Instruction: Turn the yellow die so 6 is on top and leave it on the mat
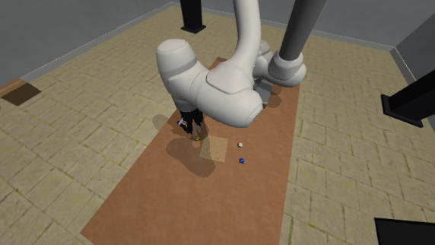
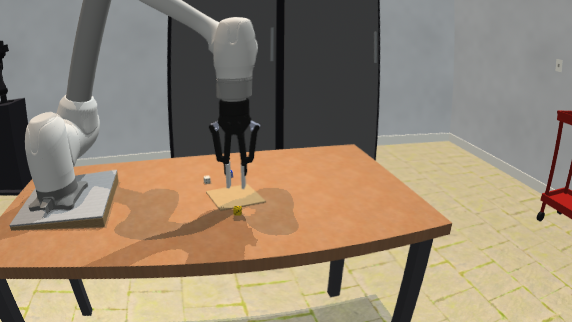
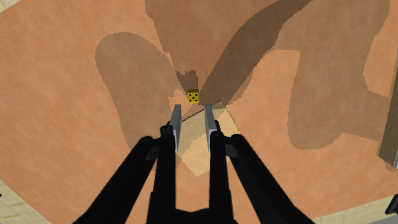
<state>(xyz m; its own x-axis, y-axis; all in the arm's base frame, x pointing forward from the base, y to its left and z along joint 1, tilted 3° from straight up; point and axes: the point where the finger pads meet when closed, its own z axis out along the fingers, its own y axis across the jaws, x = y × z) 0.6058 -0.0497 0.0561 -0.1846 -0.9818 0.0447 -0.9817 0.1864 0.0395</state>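
My gripper is now 100 mm above the yellow die. The rest, counted from my hand: tan mat: 10 mm behind, 110 mm to the left, 110 mm below; then blue die: 20 mm behind, 270 mm to the left, 100 mm below; then white die: 100 mm behind, 230 mm to the left, 100 mm below.
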